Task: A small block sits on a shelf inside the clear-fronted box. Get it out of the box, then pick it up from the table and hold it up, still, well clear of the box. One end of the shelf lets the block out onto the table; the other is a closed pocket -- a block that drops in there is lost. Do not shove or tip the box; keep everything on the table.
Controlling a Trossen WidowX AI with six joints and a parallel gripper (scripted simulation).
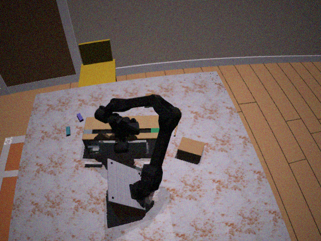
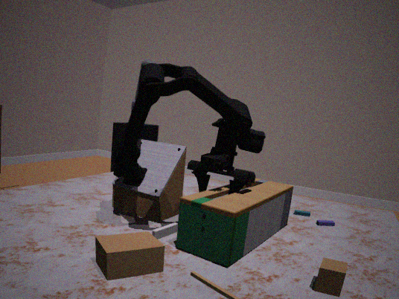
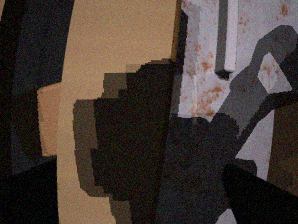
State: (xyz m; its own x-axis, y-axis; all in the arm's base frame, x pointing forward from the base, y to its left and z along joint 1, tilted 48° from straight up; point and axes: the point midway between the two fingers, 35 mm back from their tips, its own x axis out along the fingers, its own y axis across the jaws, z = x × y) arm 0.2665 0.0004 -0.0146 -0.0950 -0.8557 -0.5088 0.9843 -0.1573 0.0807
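Now: the box 4 cm ahead of my gripper tip, 3 cm to the left of it and 2 cm below it. From my gripper tip the other things lie so: teal piece: 21 cm ahead, 34 cm to the left, 8 cm below; then thin stick: 16 cm ahead, 29 cm to the right, 8 cm below; then purple piece: 30 cm ahead, 27 cm to the left, 8 cm below.
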